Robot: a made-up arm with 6 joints.
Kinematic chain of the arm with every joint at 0, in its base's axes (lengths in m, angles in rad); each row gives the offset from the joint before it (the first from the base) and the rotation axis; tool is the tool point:
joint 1: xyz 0 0 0.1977 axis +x
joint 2: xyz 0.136 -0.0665 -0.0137 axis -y
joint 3: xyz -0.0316 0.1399 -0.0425 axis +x
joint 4: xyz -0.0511 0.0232 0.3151 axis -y
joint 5: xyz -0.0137 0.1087 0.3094 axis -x
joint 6: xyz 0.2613 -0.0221 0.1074 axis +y
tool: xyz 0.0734 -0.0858 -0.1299
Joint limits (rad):
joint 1: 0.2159..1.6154
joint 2: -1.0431..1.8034
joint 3: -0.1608..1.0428
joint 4: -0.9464..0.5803
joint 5: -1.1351..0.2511
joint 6: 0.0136..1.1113
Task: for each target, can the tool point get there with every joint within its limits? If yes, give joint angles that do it. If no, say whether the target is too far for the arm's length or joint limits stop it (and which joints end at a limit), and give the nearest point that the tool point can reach.
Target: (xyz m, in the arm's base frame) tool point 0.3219 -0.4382 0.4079
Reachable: yes | joints 0.4010 -0.1739 0.9059 0.3119 -1.0145 0.3362
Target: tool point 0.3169 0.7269 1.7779
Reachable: no: too far | nearest point 0.2252 0.0650 0.9054 | short by 1.099 m
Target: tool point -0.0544 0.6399 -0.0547
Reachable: no: joint limits stop it (at a limit: joint 1, joint 2, joint 4, joint 5, joint 6) | nearest point -0.2677 0.2516 -0.1841 | short by 0.462 m
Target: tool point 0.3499 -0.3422 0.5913
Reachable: yes | joints 0.6977 -0.2104 0.1748 0.1629 -0.0160 0.6564
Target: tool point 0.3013 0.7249 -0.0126
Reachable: no: joint limits stop it (at a limit: joint 1, joint 2, joint 3, joint 5, joint 6) | nearest point 0.4016 0.2795 0.0848 | short by 0.467 m
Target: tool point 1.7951 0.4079 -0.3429
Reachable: no: too far | nearest point 0.7024 -0.0194 -0.0008 | short by 1.222 m
